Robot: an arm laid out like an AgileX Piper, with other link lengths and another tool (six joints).
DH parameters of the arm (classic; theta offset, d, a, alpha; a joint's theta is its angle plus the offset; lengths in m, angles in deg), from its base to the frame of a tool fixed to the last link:
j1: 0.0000 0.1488 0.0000 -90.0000
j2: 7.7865 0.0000 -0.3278 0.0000
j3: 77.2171 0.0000 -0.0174 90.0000
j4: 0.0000 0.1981 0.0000 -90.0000
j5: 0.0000 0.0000 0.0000 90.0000
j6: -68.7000 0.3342 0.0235 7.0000
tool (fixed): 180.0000 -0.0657 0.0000 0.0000
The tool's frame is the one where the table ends.
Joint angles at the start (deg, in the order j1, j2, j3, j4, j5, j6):
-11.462, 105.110, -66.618, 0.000, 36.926, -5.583
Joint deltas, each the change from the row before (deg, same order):
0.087, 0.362, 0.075, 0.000, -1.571, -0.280
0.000, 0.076, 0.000, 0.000, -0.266, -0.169
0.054, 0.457, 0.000, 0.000, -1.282, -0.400
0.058, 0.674, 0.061, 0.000, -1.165, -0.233
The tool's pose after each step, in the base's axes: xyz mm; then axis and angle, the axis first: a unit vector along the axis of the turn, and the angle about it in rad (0 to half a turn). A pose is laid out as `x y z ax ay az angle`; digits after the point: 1 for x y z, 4 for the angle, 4 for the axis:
374.0 -96.2 97.3 0.8416 0.5142 0.1653 2.7929
375.1 -96.4 97.2 0.8407 0.5153 0.1664 2.7904
380.5 -97.2 96.0 0.8379 0.5181 0.1716 2.7802
384.8 -97.7 92.9 0.8362 0.5200 0.1743 2.7748

